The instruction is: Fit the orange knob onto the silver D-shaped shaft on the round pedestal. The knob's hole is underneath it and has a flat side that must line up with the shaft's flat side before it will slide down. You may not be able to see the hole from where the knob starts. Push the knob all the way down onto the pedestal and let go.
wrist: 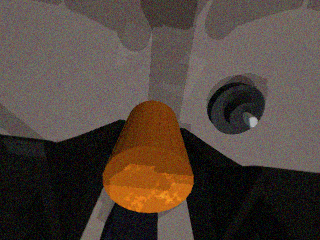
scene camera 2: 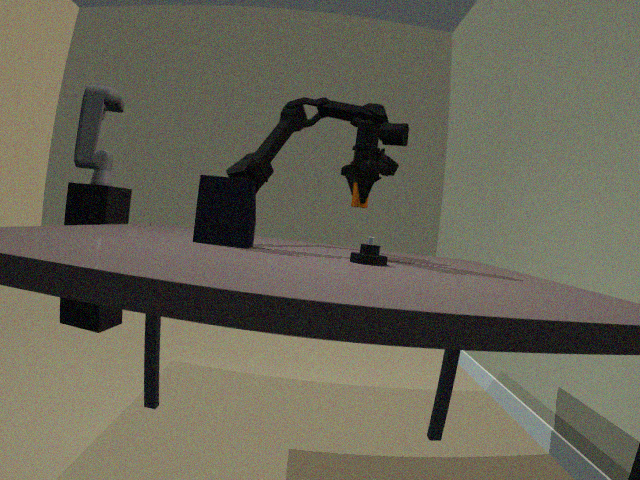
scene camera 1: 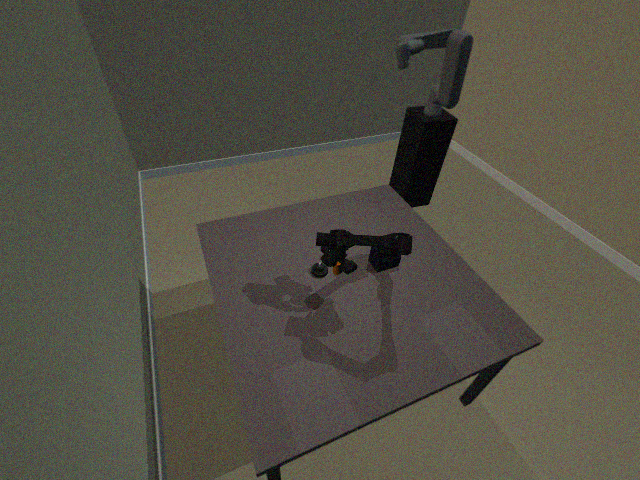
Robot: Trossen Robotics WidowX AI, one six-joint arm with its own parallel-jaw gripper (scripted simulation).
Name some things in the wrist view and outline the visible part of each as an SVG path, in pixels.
My gripper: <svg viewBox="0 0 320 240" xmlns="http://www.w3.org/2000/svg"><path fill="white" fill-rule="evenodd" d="M180 128L193 172L194 184L186 201L194 240L320 240L320 173L264 166L242 166L208 145L187 129ZM126 121L120 119L57 143L50 140L0 134L0 240L80 240L104 187L102 183L103 172Z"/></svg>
An orange knob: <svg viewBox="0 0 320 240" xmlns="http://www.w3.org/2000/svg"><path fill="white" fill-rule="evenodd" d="M153 100L138 104L130 112L106 164L102 182L106 193L114 202L128 210L142 213L162 212L178 206L191 193L194 184L192 168L176 115L168 105Z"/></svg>
